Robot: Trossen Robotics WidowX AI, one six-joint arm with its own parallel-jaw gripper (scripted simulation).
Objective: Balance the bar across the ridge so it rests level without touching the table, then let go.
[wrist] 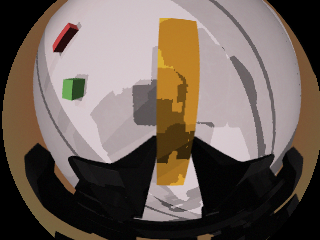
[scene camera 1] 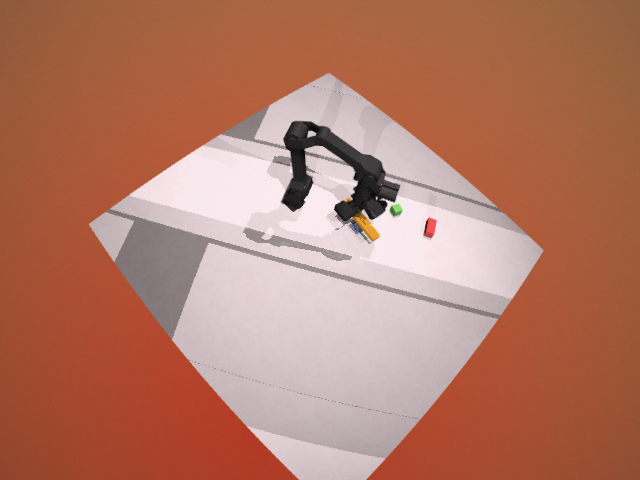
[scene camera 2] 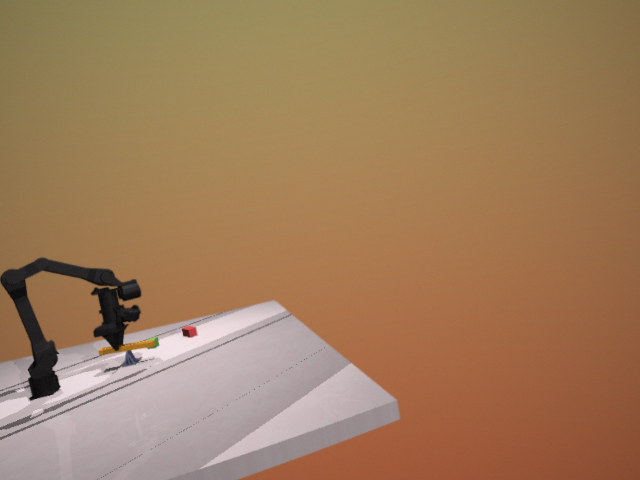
Scene:
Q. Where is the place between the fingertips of my gripper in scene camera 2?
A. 119, 348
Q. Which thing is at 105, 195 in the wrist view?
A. My gripper.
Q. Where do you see an orange bar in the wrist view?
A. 178, 76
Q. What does my gripper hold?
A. An orange bar.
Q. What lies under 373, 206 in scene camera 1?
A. My gripper.

